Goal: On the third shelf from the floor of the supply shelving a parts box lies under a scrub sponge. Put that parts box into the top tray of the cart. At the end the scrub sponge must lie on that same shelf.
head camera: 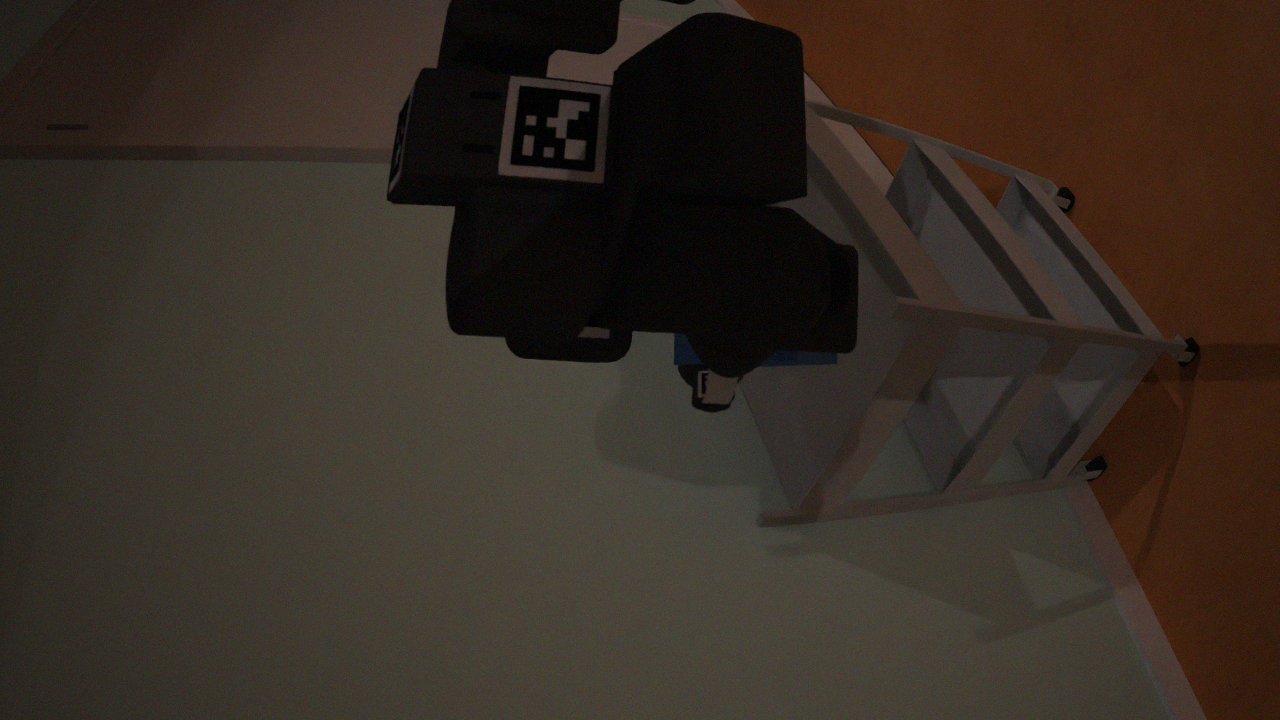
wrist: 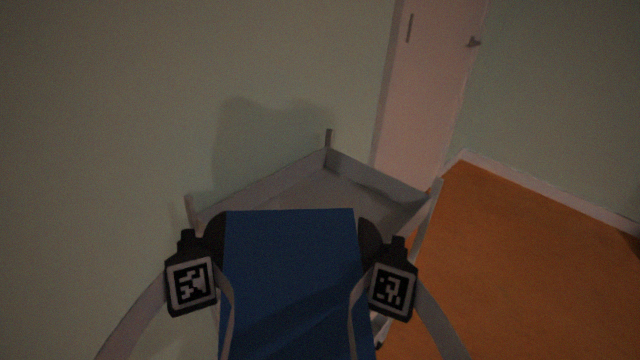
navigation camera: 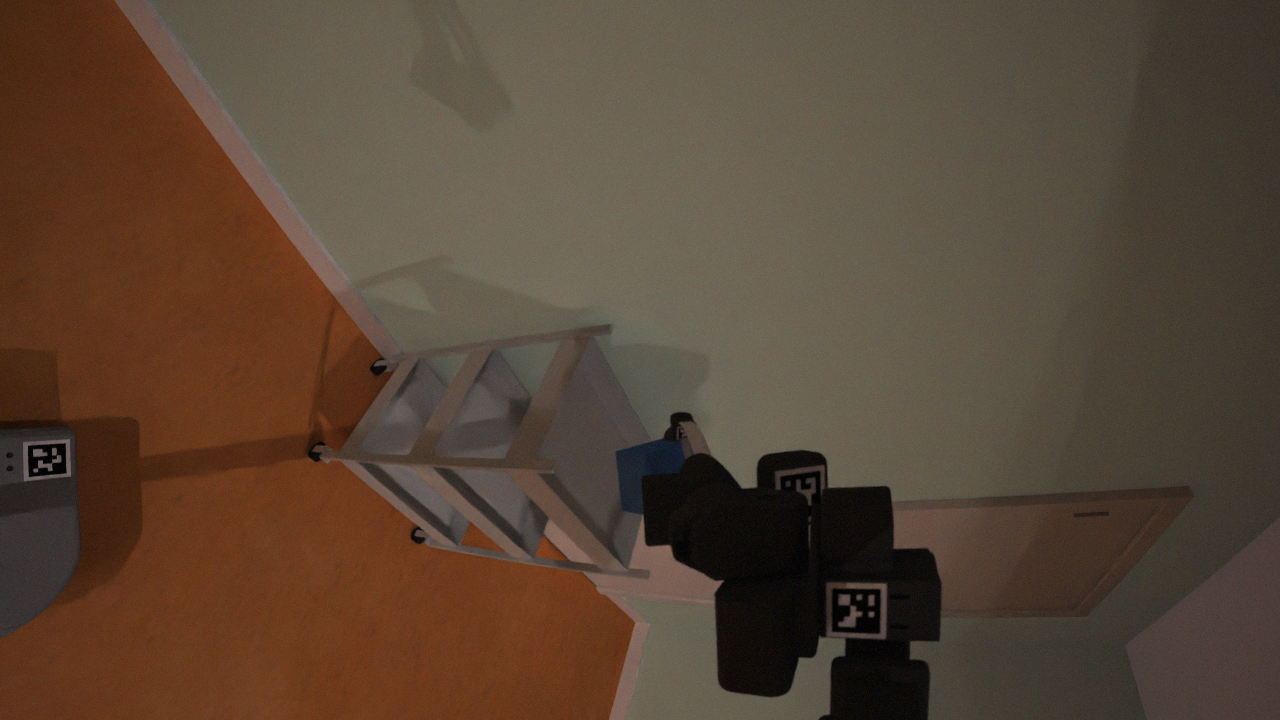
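Places are measured from the robot's base along level axes (x ahead, y left, z up), in centimetres.
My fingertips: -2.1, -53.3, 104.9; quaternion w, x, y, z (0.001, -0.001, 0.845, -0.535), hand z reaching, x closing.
Behind a point stands the place of what it marks, as x, y, z.
The blue parts box point(head camera: 796, 360) {0.4, -43.9, 104.8} point(navigation camera: 637, 474) {-1.6, -44.1, 103.9} point(wrist: 295, 280) is held between the two fingertips of my gripper point(wrist: 294, 239) {-2.1, -53.3, 104.9}, which is shut on it. In the head view my dark wrist hides most of the box. The box hangs over part of the cart's top tray point(head camera: 881, 228) {-14.2, -78.0, 71.4} point(navigation camera: 547, 398) {6.2, -78.6, 69.6} point(wrist: 275, 185); in the wrist view it covers the tray's near part. The exact height of the box above the tray floor is hard to tell. The visible part of the tray floor is grey and bare. The scrub sponge and the supply shelving do not show in these views.
The cart stands on casters close to the green wall point(head camera: 358, 501) {18.8, -97.1, 123.9} point(navigation camera: 850, 223) {31.2, -84.1, 125.8} point(wrist: 110, 110). A pinkish door point(head camera: 223, 80) {-49.7, -165.9, 157.1} point(navigation camera: 1002, 555) {-52.9, -169.2, 167.8} point(wrist: 425, 90) is beyond the cart. My grey base point(navigation camera: 35, 537) {-11.9, -11.1, 16.0} shows at the left edge of the navigation view, on the orange floor point(navigation camera: 196, 340) {22.3, -41.1, 0.1}.
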